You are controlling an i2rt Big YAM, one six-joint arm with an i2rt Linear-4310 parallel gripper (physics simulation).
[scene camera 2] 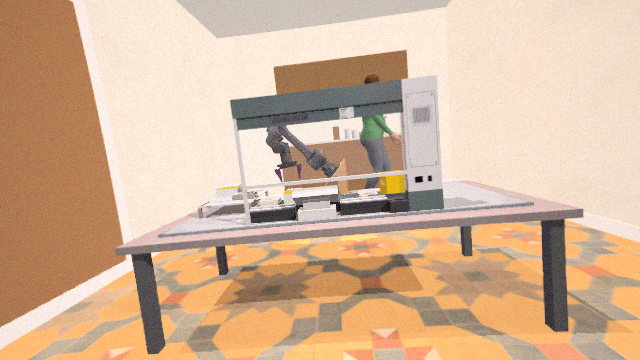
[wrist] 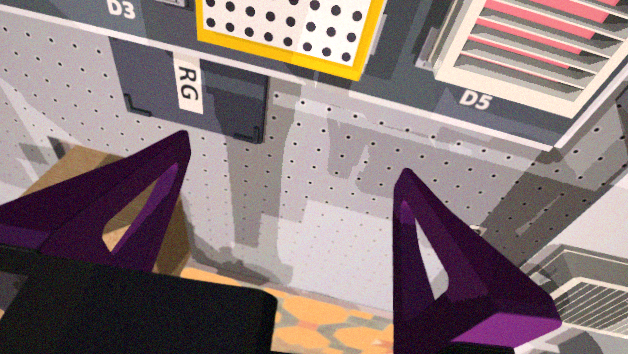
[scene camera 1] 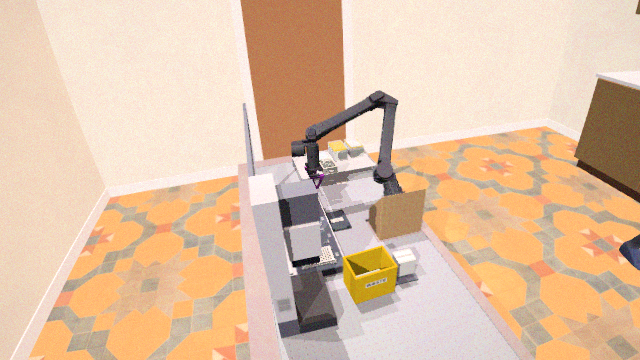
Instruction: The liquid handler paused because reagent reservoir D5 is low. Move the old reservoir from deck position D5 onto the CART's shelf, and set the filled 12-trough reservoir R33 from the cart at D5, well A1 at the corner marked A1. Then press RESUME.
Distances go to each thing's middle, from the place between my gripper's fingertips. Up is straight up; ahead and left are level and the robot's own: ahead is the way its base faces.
Labels:
I see the dark RG plate (wrist: 155, 82) 90 mm behind my hand, 110 mm to the left of it and 140 mm below it. Also, from my hand: yellow waste bin (scene camera 1: 382, 282) 150 mm behind, 540 mm to the left, 80 mm below; cart shelf (scene camera 1: 351, 163) 140 mm behind, 400 mm to the right, 90 mm below.

